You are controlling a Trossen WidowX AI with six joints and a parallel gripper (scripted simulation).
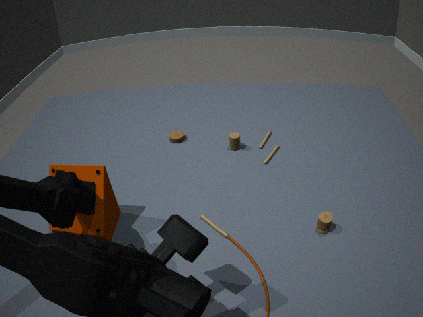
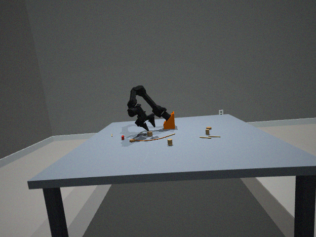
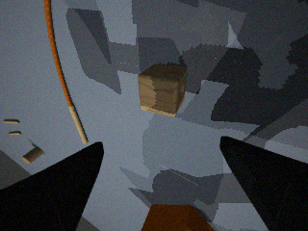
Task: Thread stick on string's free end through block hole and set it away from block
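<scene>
My gripper tip is now 30 mm short of the wooden block, 10 mm to the left of it and 30 mm above it. From my gripper tip the other things lie so: thin wooden stick: 60 mm ahead, 150 mm to the left, 40 mm below; then round wooden button: 160 mm ahead, 120 mm to the right, 40 mm below; then red piece: 90 mm ahead, 210 mm to the right, 30 mm below.
</scene>
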